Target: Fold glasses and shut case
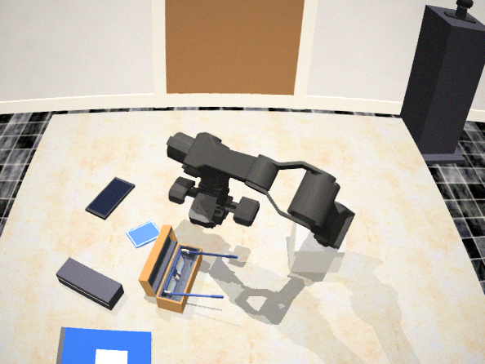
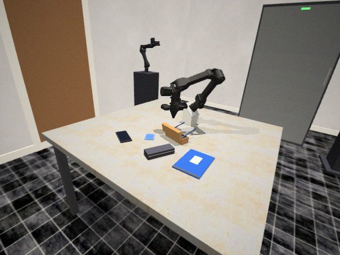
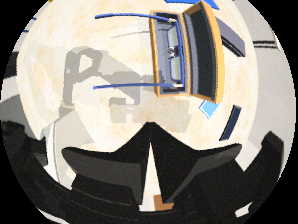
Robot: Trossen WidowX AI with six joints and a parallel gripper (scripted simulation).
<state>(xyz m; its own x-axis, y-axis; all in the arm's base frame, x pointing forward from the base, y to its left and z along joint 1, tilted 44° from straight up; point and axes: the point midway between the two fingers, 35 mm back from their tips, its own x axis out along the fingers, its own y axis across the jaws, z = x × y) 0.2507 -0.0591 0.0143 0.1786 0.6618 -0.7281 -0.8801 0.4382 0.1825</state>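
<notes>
Now: hand 10 cm short of the orange glasses case, 9 cm above it and 7 cm to the right of it. Also, from my hand: grey box: 30 cm ahead, 12 cm below, 9 cm to the left; then small blue card: 17 cm ahead, 14 cm below, 8 cm to the right.
</notes>
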